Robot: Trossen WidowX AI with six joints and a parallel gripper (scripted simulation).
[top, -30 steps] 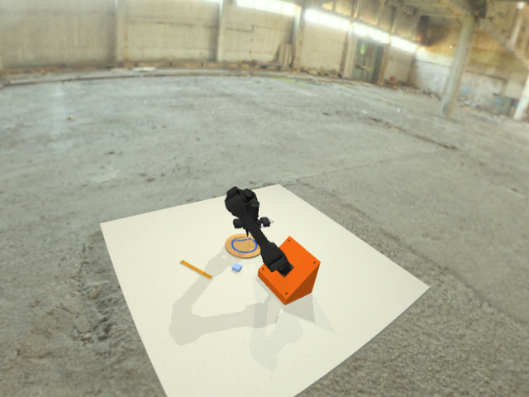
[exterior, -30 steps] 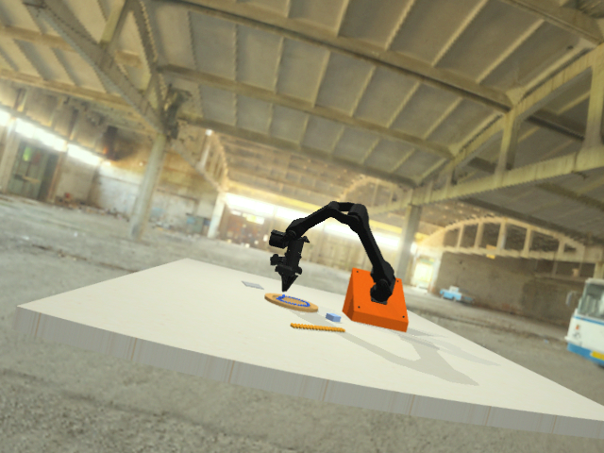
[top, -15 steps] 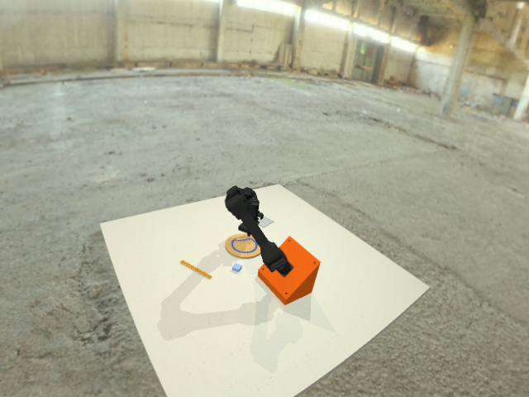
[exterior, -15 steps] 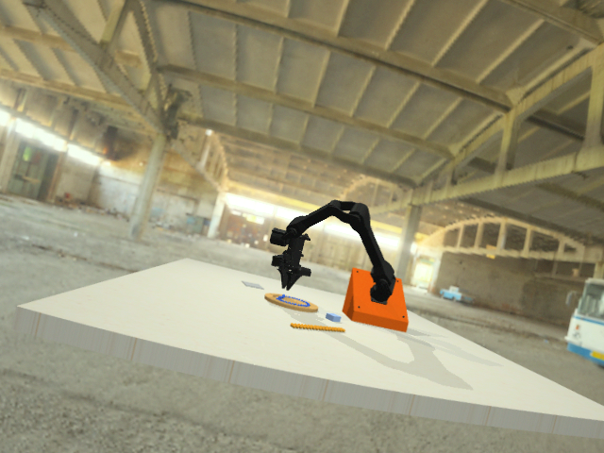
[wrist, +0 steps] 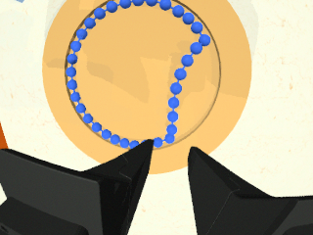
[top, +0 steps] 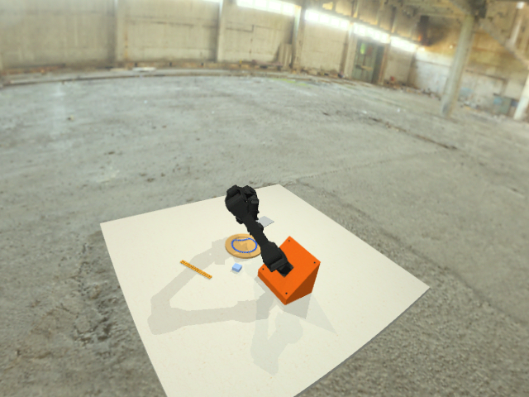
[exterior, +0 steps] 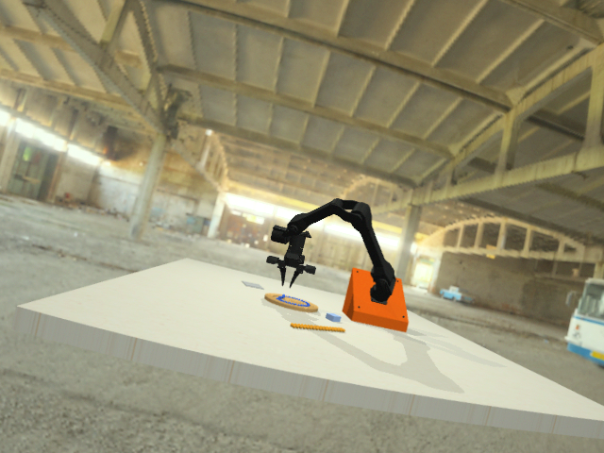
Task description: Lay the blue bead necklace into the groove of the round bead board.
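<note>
Now: gripper tip 3 cm past the round tan bead board, 5 cm to the right of it and 4 cm above it. Round my gripper tip: flat grey tile: 13 cm ahead, 18 cm to the right, 5 cm below; then small light-blue block: 17 cm behind, 17 cm to the left, 4 cm below.
</note>
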